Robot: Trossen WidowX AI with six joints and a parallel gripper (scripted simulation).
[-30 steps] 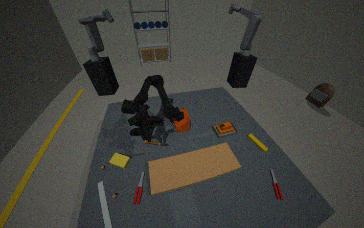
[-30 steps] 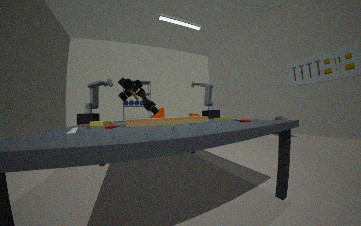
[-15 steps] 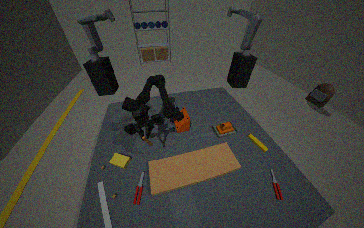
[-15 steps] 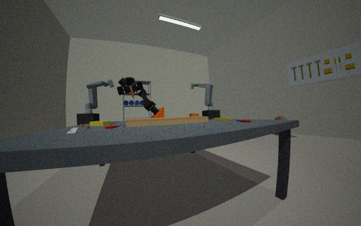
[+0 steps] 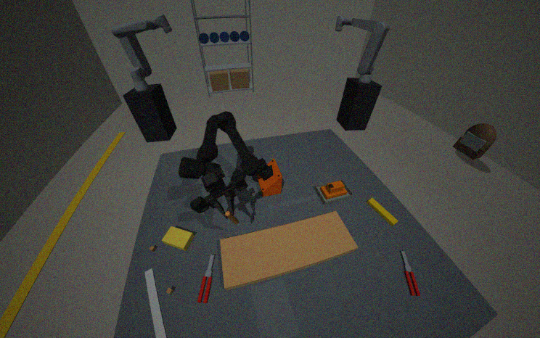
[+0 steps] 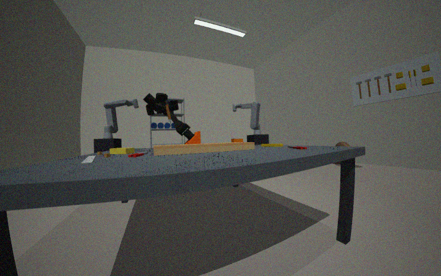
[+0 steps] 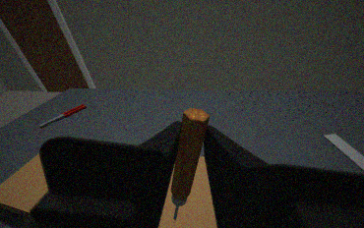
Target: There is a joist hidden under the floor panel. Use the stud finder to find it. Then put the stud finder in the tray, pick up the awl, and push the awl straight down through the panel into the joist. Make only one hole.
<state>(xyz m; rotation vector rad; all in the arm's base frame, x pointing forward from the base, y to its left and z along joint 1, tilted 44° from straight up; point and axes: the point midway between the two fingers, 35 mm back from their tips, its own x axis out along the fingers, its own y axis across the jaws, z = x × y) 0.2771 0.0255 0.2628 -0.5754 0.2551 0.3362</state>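
Right now my gripper tip is 10 mm past the awl, 10 mm to the right of it and 60 mm above it. Round my gripper tip: white strip 200 mm ahead, 290 mm to the right, 240 mm below; then yellow block 50 mm behind, 260 mm to the right, 230 mm below; then indicator window 230 mm behind, 460 mm to the left, 180 mm below.
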